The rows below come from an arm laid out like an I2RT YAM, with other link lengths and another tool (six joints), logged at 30 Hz.
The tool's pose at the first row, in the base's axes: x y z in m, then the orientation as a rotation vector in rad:
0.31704, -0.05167, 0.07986, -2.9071, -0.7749, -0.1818
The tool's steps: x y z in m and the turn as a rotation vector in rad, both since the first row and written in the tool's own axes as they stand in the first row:
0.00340, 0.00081, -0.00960, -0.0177, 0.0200, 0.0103
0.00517, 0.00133, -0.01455, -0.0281, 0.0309, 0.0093
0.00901, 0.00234, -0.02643, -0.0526, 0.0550, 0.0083
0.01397, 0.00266, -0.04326, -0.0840, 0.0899, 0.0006
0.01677, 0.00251, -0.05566, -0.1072, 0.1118, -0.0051
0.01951, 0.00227, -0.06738, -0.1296, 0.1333, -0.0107
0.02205, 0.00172, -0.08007, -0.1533, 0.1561, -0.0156
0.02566, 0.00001, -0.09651, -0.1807, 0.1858, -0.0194
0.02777, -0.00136, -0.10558, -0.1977, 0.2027, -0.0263
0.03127, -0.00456, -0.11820, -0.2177, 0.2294, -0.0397
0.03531, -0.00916, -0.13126, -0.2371, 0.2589, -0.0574
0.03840, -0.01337, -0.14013, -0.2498, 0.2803, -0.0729
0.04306, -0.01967, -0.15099, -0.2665, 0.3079, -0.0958
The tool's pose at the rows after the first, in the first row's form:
0.31958, -0.05219, 0.08974, -2.9206, -0.7589, -0.2175
0.32095, -0.05253, 0.09483, -2.9263, -0.7599, -0.2380
0.32377, -0.05336, 0.10701, -2.9402, -0.7605, -0.2843
0.32681, -0.05381, 0.12429, -2.9534, -0.7697, -0.3506
0.32811, -0.05422, 0.13693, -2.9638, -0.7771, -0.3945
0.32937, -0.05448, 0.14890, -2.9731, -0.7842, -0.4378
0.33023, -0.05472, 0.16182, -2.9826, -0.7901, -0.4839
0.33111, -0.05402, 0.17870, 2.9904, 0.7927, 0.5421
0.33149, -0.05321, 0.18807, 2.9709, 0.7953, 0.5723
0.33185, -0.05069, 0.20131, 2.9448, 0.8054, 0.6182
0.33193, -0.04677, 0.21519, 2.9164, 0.8214, 0.6680
0.33174, -0.04301, 0.22477, 2.8951, 0.8371, 0.7038
0.33169, -0.03699, 0.23673, 2.8652, 0.8610, 0.7497

